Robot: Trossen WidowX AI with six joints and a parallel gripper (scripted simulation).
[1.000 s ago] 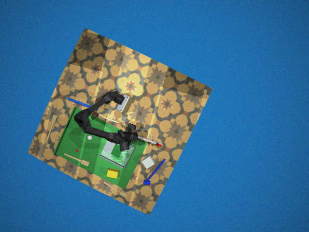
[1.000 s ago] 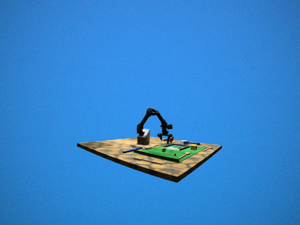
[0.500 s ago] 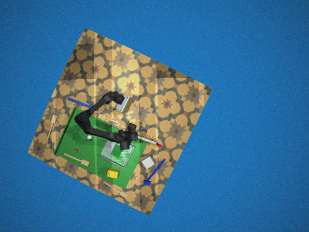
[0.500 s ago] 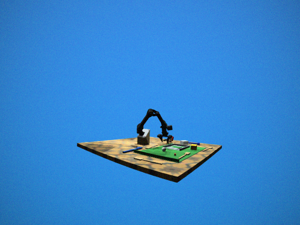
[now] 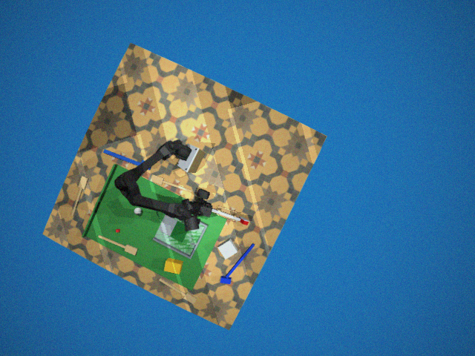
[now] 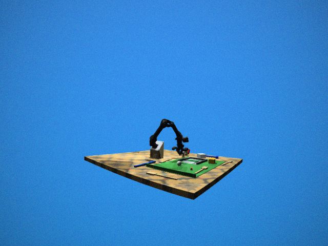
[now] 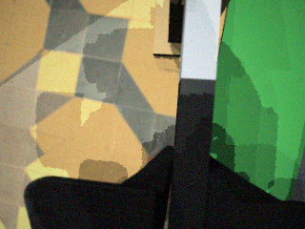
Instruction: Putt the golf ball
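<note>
The red putter lies 110 mm to the left of my gripper tip, 30 mm behind it and 30 mm above it. Also, from my gripper tip: small wooden rack: 130 mm to the left, 30 mm behind; white block: 230 mm to the left, 140 mm ahead, 10 mm below; green mat: 270 mm ahead, 200 mm to the right, 30 mm below.
</note>
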